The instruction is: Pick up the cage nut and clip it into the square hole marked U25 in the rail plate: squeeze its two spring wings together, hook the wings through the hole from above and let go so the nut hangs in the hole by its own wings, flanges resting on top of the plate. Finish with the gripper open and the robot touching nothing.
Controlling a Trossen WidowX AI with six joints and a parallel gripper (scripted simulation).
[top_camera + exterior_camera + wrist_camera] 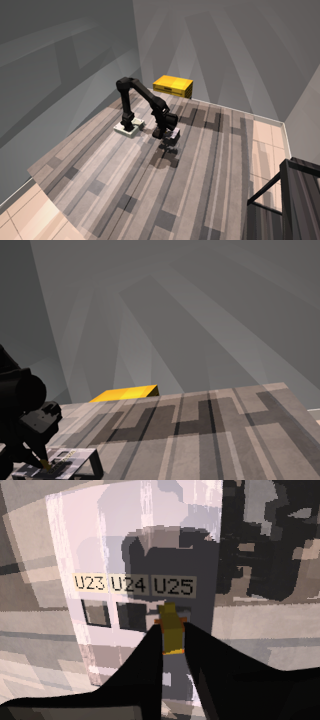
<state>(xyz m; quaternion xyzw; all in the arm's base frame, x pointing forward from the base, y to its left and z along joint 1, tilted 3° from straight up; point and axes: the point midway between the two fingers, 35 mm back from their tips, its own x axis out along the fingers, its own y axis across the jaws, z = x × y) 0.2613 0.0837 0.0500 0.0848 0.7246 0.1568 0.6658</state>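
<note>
Now: gripper tip 1 cm above the cage nut.
</note>
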